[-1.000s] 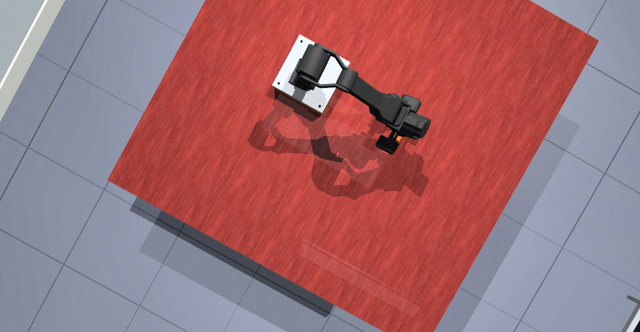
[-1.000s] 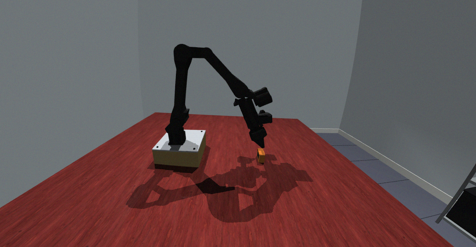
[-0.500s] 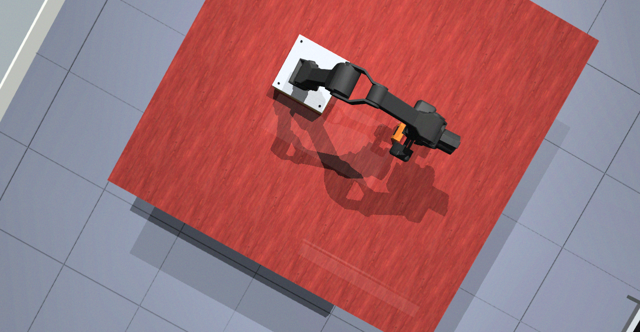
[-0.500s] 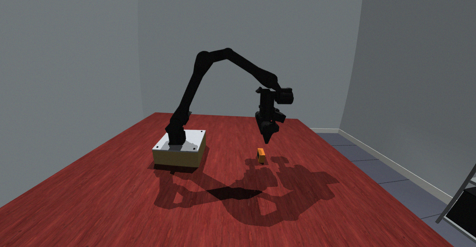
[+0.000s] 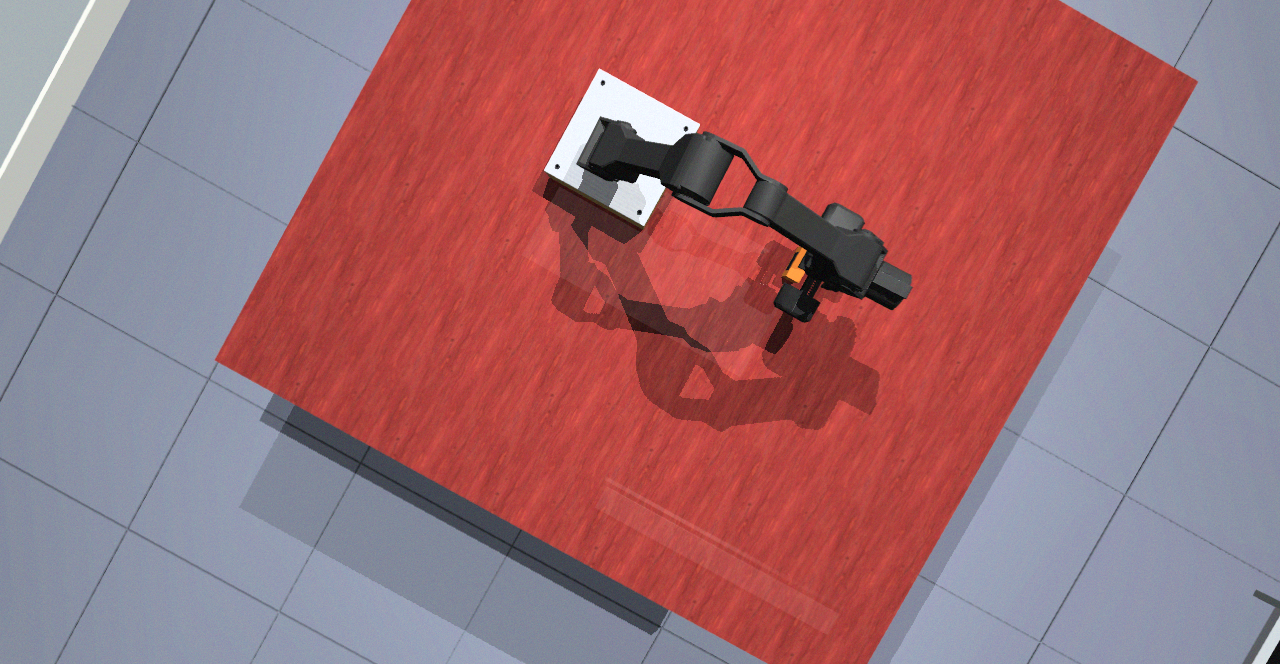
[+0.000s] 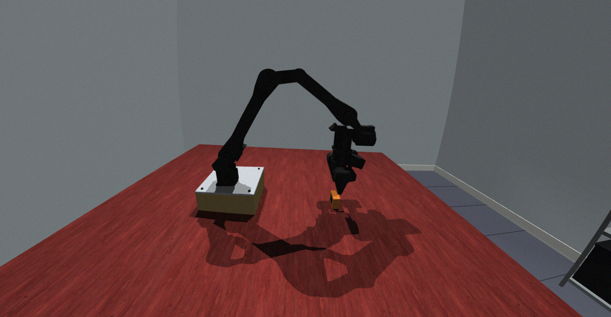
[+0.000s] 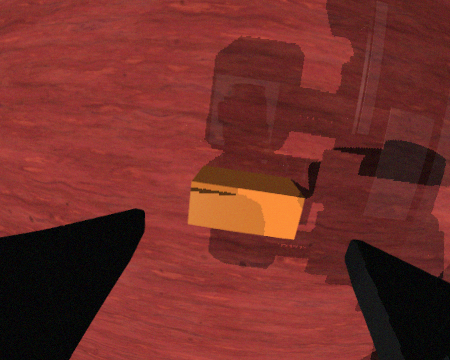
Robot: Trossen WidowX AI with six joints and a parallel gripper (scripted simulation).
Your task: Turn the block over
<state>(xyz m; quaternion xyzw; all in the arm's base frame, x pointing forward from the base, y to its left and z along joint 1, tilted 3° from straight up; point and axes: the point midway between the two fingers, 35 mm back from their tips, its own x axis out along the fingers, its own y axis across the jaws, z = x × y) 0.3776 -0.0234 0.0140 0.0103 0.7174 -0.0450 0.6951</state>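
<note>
My gripper tip is now 5 cm above the orange block and 1 cm past it.
</note>
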